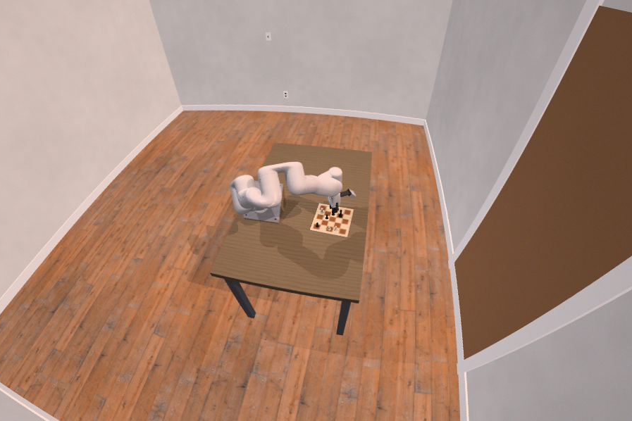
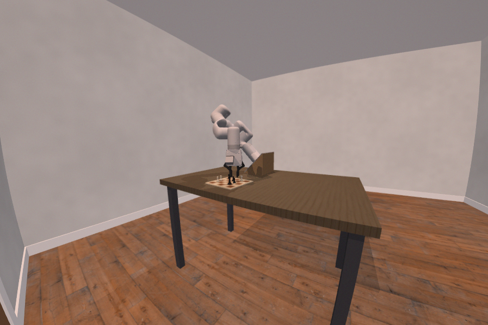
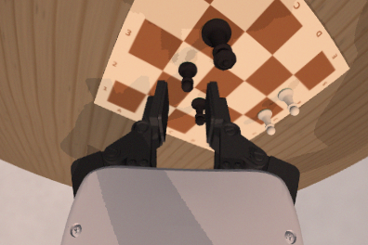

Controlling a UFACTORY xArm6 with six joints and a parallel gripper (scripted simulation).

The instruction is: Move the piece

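Now: the tall black piece 50 mm ahead of my hand, 30 mm below it and 10 mm to the right of it. From my hand the other things lie so: chessboard: 60 mm below, 40 mm to the right; then white piece: 70 mm behind, 40 mm below, 10 mm to the left.
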